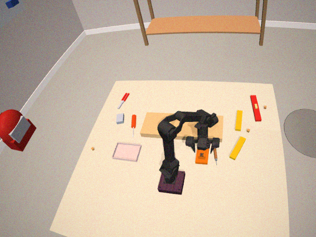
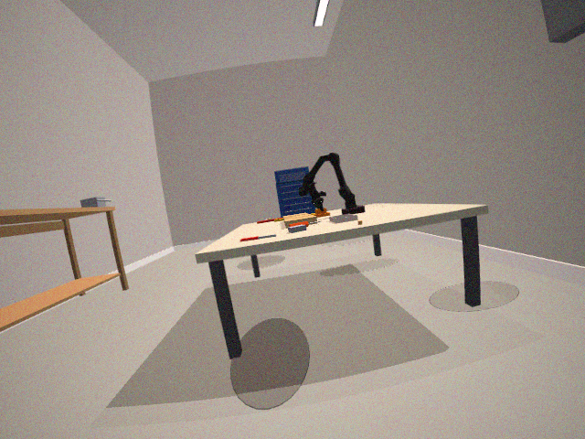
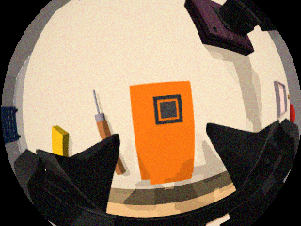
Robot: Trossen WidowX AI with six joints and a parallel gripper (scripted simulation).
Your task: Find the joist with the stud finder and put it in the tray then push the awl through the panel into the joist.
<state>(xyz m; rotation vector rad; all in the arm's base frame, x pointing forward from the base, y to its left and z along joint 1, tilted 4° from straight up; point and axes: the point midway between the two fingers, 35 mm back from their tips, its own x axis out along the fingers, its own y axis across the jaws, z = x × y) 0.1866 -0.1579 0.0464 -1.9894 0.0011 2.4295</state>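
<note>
My gripper tip is 1 cm past the orange stud finder. Also, from my gripper tip: pink tray (47 cm to the left, 3 cm below, 2 cm behind); then red level (40 cm ahead, 34 cm to the right, 3 cm below); then awl (8 cm to the right, 3 cm below, 1 cm behind).
</note>
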